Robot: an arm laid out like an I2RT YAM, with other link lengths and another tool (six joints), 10 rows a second.
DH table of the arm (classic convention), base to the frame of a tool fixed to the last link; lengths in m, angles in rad. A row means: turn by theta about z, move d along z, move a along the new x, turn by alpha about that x. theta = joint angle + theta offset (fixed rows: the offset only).
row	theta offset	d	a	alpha
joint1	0	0.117	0.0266	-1.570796
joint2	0	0	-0.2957	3.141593
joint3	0.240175	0	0.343	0
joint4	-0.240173	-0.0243	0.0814	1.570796
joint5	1.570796	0.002	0	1.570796
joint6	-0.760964	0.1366	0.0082	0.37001
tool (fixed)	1.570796	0.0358	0	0
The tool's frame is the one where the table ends.
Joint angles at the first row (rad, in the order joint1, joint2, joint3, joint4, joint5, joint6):
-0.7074 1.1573 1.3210 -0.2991 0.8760 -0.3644
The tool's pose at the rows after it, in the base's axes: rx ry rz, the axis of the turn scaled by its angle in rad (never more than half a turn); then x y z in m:
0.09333 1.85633 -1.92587 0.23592 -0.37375 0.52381
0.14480 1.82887 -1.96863 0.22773 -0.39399 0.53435
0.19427 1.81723 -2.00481 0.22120 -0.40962 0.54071
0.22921 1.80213 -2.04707 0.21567 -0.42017 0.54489
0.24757 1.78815 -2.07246 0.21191 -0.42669 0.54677
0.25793 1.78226 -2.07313 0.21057 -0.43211 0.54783
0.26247 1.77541 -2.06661 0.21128 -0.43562 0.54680
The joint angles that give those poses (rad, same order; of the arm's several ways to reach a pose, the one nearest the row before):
-0.7799 1.1933 1.3608 -0.2430 0.8663 -0.3775
-0.8270 1.2377 1.4013 -0.2023 0.8610 -0.3819
-0.8577 1.2789 1.4389 -0.1801 0.8736 -0.3806
-0.8774 1.3049 1.4528 -0.1370 0.8926 -0.3962
-0.8912 1.3179 1.4547 -0.1027 0.8989 -0.4077
-0.9024 1.3308 1.4674 -0.1022 0.8916 -0.3999
-0.9079 1.3382 1.4711 -0.1007 0.8821 -0.3892

